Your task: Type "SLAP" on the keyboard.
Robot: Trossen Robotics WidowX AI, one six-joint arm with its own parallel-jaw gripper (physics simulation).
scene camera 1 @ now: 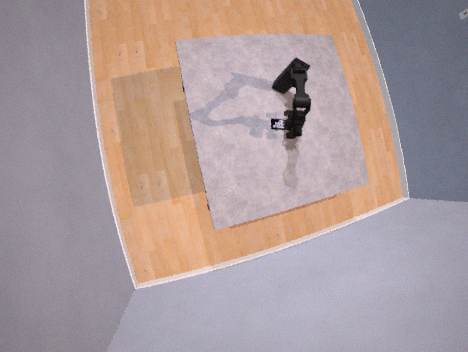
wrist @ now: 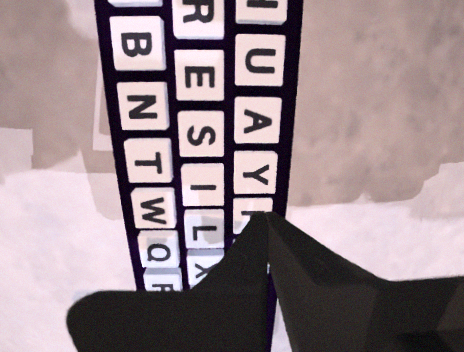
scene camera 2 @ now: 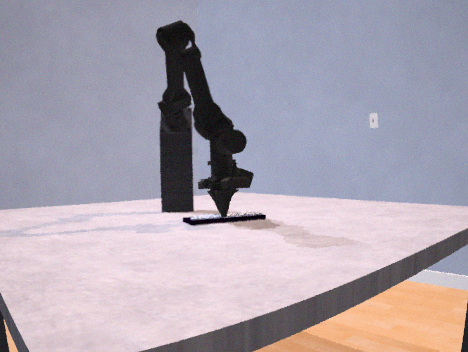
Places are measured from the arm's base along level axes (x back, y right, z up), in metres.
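Pixels of known places: gripper, fingertip midpoint: (scene camera 1: 284, 128) (wrist: 264, 221) (scene camera 2: 224, 216); arm's base, origin of the base link: (scene camera 1: 297, 68) (scene camera 2: 174, 119).
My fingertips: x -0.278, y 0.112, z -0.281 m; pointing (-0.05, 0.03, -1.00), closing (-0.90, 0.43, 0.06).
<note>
Ahead of a thing's pixels: the offset from my fingertips to its top centre. Level surfaces: height alone.
The black keyboard @[dx +0.016, dy -0.023, dz +0.003 m] (scene camera 1: 275, 124) (scene camera 2: 194, 221) (wrist: 229, 90) with white letter keys lies flat on the table. In the wrist view its rows run lengthwise. The S key @[dx +0.004, dy -0.045, dz +0.003 m] (wrist: 201, 134) and L key @[dx +0.024, dy -0.010, dz +0.003 m] (wrist: 204, 231) are in the middle row, and the A key @[dx -0.016, dy -0.040, dz +0.003 m] (wrist: 257, 120) is in the right row. My gripper (scene camera 1: 295, 124) (scene camera 2: 224, 215) (wrist: 264, 221) is shut and empty, pointing down. Its tips are at the keyboard's top, over a partly hidden key @[dx +0.003, dy -0.004, dz +0.000 m] (wrist: 245, 216) just below Y that looks like P. Whether that key is pressed in, I cannot tell. The keys beyond it in the right row are hidden behind the fingers.
The grey table top @[dz -0.015 m] (scene camera 1: 250, 185) (scene camera 2: 125, 285) carries the keyboard and the arm's dark base column (scene camera 2: 176, 170), which stands behind the keyboard. The table's edge (scene camera 2: 350, 300) is at the front right. Shadows of the arm fall across the table.
</note>
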